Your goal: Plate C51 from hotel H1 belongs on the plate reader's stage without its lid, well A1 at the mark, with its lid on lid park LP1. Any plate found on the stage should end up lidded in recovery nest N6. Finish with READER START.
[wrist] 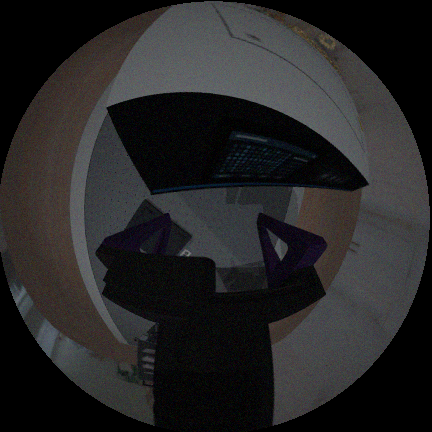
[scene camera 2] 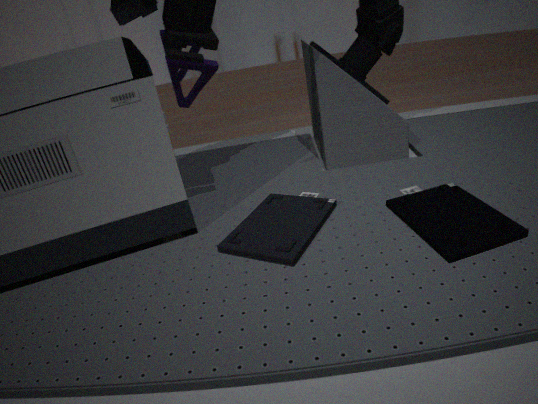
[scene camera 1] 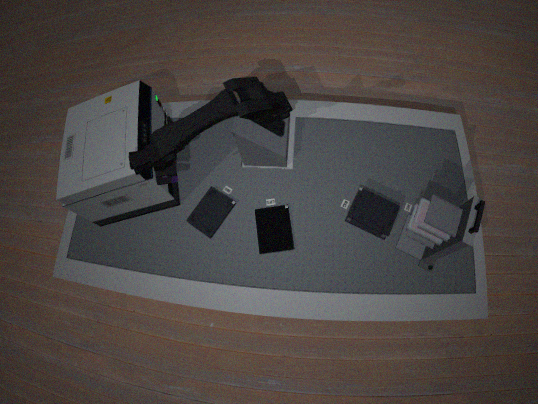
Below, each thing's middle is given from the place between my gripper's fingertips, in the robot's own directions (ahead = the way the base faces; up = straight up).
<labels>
Now: the lid park pad (scene camera 2: pixel 456 224) 360 mm to the left of my hand, 200 mm below it and 110 mm ahead of it.
</labels>
